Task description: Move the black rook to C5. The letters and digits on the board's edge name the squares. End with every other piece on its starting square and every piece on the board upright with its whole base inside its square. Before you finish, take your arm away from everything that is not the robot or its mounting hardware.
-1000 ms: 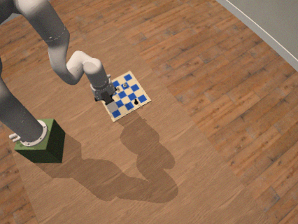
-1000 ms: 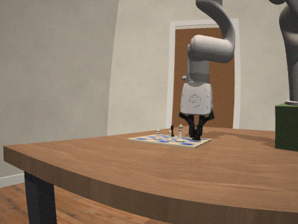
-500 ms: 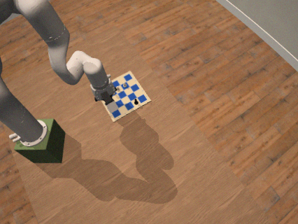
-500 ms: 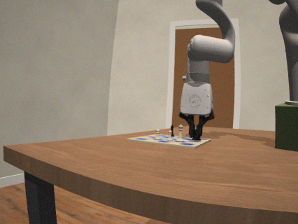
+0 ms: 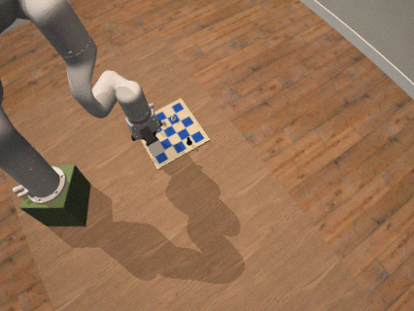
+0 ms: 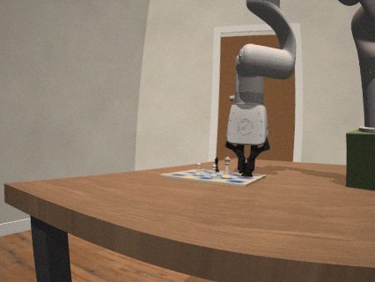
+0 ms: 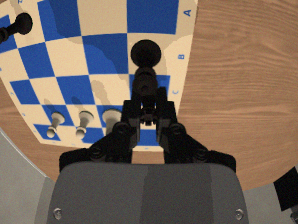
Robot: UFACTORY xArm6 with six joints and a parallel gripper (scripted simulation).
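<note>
My gripper is now 8 cm short of the blue-and-cream chessboard and 4 cm above it.
</note>
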